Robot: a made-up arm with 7 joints. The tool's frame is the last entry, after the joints. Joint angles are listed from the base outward.
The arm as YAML. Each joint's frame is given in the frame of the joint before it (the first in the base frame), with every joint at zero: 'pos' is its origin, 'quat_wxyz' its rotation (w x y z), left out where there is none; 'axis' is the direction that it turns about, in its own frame. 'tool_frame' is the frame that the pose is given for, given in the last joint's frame.
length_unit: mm
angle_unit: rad
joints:
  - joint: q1
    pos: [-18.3, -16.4, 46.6]
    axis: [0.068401, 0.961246, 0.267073]
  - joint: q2
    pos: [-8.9, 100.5, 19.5]
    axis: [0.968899, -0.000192, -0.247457]
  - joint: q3
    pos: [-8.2, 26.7, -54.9]
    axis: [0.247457, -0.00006, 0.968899]
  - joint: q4
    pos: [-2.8, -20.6, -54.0]
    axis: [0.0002, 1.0, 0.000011]
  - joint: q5
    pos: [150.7, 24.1, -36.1]
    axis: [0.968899, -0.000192, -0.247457]
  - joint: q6
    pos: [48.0, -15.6, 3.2]
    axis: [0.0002, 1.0, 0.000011]
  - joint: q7
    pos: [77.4, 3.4, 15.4]
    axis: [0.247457, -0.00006, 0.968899]
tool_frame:
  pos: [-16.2, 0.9, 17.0]
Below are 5 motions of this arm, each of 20 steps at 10 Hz.
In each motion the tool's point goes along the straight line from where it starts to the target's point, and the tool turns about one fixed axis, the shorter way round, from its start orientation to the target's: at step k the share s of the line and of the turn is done. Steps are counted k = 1, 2, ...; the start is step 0. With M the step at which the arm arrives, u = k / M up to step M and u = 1 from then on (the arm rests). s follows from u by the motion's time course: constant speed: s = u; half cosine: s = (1 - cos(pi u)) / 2; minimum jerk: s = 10 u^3 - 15 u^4 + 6 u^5.
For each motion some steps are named. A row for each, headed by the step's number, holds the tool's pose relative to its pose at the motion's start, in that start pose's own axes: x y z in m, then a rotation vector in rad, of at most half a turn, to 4 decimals.
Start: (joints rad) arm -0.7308 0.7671 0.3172 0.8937 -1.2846 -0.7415 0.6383
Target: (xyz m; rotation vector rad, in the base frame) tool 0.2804 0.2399 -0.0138 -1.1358 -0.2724 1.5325
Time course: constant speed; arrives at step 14
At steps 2, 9, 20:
2: -0.0147 0.0035 -0.0150 0.0070 0.0784 0.0420
9: -0.0664 0.0159 -0.0674 0.0314 0.3530 0.1891
20: -0.1032 0.0248 -0.1048 0.0489 0.5491 0.2941

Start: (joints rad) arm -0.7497 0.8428 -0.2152 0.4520 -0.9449 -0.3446 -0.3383
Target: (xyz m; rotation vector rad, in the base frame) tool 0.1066 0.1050 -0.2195 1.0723 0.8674 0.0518
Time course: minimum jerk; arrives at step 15
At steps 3, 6, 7, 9, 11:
3: -0.0171 -0.0077 -0.0105 0.0582 0.0928 0.0008
6: -0.0937 -0.0421 -0.0574 0.3190 0.5084 0.0041
7: -0.1292 -0.0580 -0.0791 0.4399 0.7010 0.0057
9: -0.2014 -0.0905 -0.1233 0.6860 1.0932 0.0089
11: -0.2591 -0.1164 -0.1586 0.8826 1.4064 0.0115

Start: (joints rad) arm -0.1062 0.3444 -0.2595 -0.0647 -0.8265 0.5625 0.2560
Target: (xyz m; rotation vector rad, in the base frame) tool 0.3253 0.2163 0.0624 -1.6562 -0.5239 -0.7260
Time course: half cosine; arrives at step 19
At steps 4, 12, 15, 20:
4: -0.0011 0.0113 0.0182 -0.1143 -0.0887 -0.1221
12: -0.0072 0.0751 0.1210 -0.7599 -0.5897 -0.8115
15: -0.0092 0.0958 0.1544 -0.9700 -0.7527 -1.0358
20: -0.0103 0.1071 0.1726 -1.0843 -0.8414 -1.1578

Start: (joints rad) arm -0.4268 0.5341 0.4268 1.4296 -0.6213 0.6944 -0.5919
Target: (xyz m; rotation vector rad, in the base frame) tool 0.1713 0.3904 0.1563 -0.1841 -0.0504 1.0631
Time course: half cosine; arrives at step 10
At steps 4, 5, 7, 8, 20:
4: -0.0999 -0.0708 0.0538 0.0868 -0.4611 0.1127
5: -0.1446 -0.1024 0.0778 0.1256 -0.6673 0.1631
7: -0.2296 -0.1626 0.1236 0.1994 -1.0595 0.2590
8: -0.2616 -0.1852 0.1408 0.2272 -1.2071 0.2951
20: -0.2892 -0.2048 0.1557 0.2512 -1.3345 0.3262

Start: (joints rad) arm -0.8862 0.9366 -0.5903 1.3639 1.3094 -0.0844 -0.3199
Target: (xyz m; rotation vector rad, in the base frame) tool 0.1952 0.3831 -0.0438 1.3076 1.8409 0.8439
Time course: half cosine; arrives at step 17
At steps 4, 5, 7, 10, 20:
4: -0.0030 -0.0040 -0.0160 -0.1352 0.1350 -0.0266
5: -0.0046 -0.0061 -0.0243 -0.2058 0.2056 -0.0405
7: -0.0084 -0.0112 -0.0445 -0.3761 0.3757 -0.0740
10: -0.0147 -0.0196 -0.0780 -0.6596 0.6589 -0.1298
20: -0.0231 -0.0308 -0.1225 -1.0357 1.0346 -0.2038

